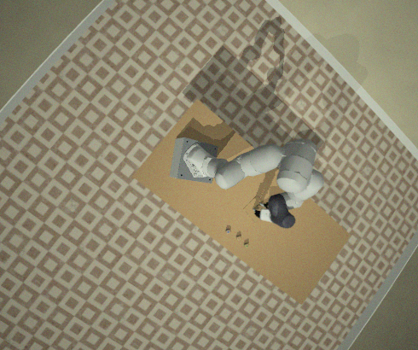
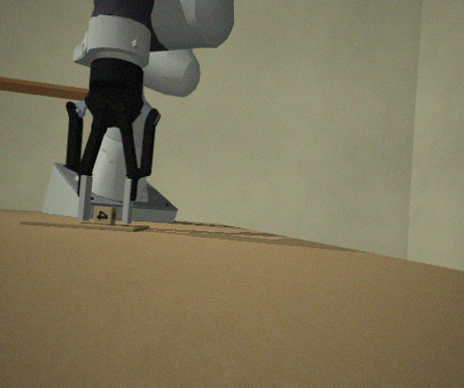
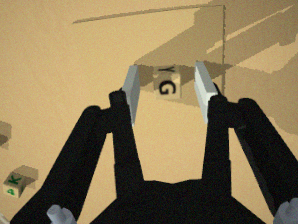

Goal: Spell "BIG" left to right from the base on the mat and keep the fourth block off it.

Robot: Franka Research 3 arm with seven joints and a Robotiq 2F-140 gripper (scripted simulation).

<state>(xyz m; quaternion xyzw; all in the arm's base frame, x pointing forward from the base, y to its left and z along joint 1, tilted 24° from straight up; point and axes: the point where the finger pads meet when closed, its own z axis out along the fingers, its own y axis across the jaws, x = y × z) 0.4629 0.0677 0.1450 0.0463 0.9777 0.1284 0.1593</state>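
Now: the thin mat 40 mm below my hand, 10 mm to the right of it and 10 mm ahead of it.
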